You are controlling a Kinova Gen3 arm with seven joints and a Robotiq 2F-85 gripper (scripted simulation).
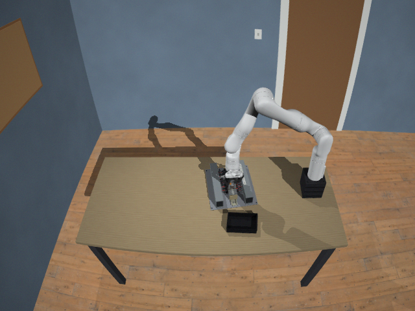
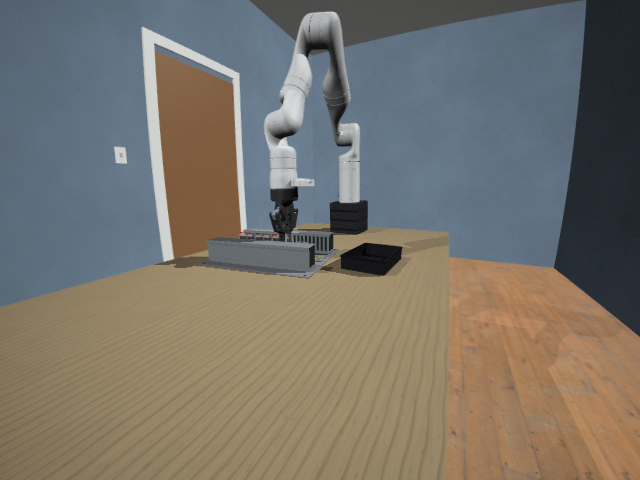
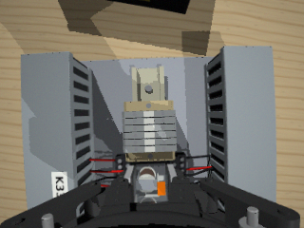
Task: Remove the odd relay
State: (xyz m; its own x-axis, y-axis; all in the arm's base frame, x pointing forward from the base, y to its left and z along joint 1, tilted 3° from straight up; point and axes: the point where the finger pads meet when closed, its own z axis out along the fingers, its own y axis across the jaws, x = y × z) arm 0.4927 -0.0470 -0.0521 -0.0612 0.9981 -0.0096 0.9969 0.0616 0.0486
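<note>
My gripper is now 5 cm above the grey panel and 4 cm to the left of it. From my hand the other things lie so: clear relay (1 cm below); then black parts tray (24 cm to the left, 4 cm below, 3 cm behind).
</note>
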